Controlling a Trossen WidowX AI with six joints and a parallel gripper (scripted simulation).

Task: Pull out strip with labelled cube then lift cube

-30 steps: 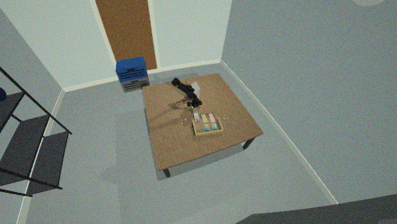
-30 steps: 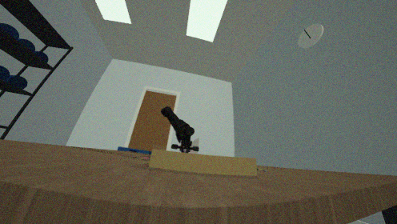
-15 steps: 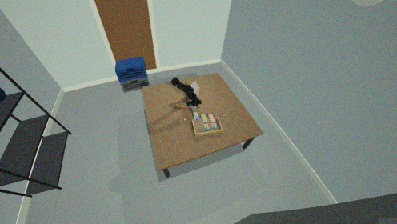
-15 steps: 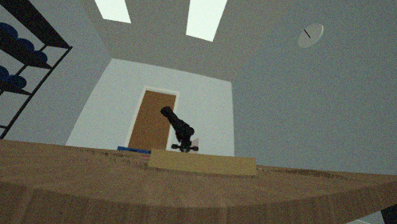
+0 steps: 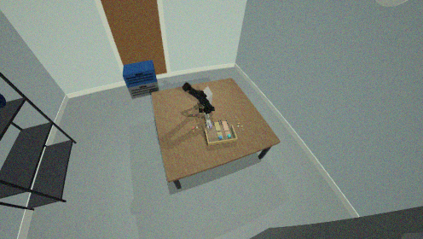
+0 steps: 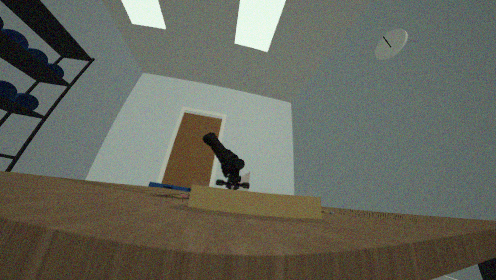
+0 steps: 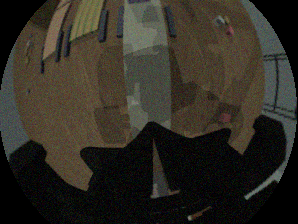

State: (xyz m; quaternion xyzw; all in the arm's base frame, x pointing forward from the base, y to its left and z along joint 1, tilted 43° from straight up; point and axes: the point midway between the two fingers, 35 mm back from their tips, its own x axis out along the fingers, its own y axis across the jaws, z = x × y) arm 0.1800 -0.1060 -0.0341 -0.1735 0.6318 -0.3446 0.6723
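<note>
Right now the purple labelled cube is 200 mm ahead of my gripper tip, 40 mm to the right of it and 20 mm above it.
</note>
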